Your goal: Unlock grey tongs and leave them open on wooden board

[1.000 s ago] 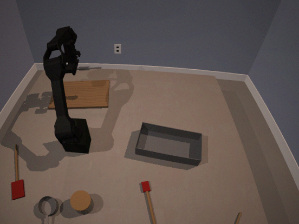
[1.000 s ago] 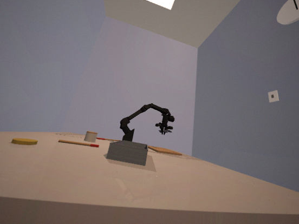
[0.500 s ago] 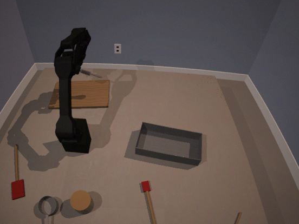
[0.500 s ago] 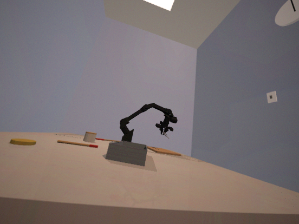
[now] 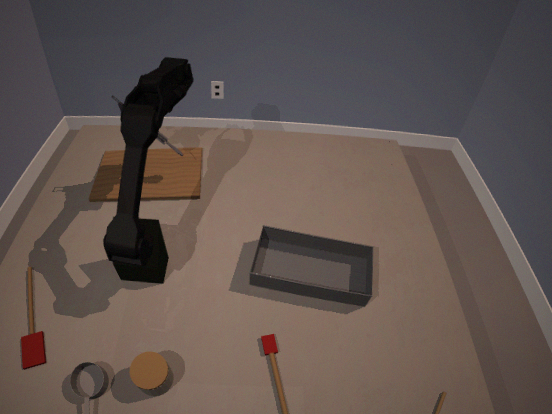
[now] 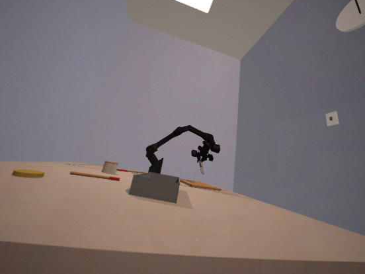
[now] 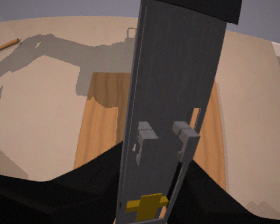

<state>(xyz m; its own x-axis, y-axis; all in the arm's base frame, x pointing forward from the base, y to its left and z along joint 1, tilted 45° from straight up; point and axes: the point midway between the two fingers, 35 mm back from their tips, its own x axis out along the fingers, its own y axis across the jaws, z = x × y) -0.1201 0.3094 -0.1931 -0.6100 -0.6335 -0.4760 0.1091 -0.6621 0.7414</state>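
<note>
Right now the wooden board is 170 mm below my gripper tip and 10 mm ahead of it. Also, from my gripper tip: grey roasting tin (560 mm ahead, 280 mm to the right, 150 mm below); yellow lock piece (30 mm above, 20 mm ahead).
</note>
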